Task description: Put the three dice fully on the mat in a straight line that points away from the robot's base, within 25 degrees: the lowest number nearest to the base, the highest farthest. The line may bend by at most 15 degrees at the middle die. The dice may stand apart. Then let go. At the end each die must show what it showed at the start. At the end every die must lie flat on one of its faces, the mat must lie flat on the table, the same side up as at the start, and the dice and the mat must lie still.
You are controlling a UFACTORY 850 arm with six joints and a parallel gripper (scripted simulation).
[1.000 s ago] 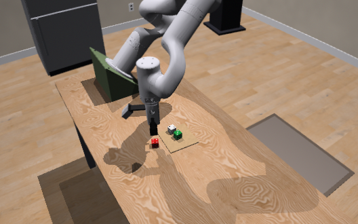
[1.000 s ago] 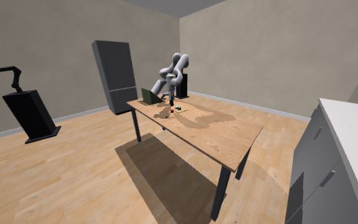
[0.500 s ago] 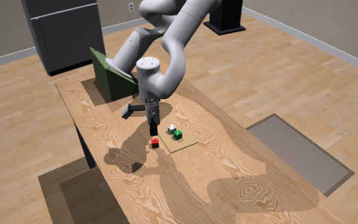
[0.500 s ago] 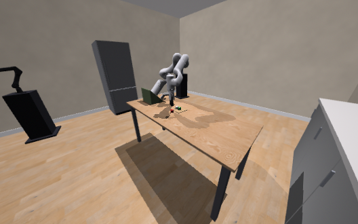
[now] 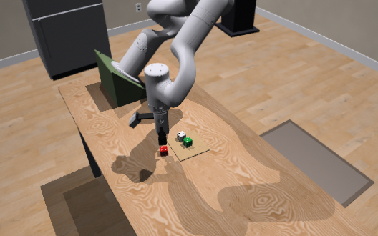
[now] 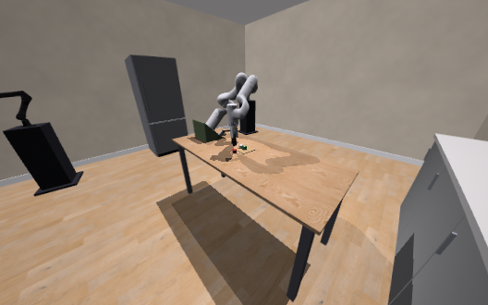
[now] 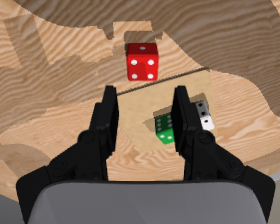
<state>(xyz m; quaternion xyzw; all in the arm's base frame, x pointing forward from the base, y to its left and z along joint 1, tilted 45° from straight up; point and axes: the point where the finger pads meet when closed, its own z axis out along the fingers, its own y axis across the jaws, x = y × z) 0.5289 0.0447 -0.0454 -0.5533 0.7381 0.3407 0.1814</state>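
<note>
Now: the red die 8 cm below my hand. The rest, counted from my hand: green die 11 cm to the left, 7 cm below; tan mat 11 cm to the left, 9 cm below; white die 4 cm behind, 10 cm to the left, 7 cm below.
</note>
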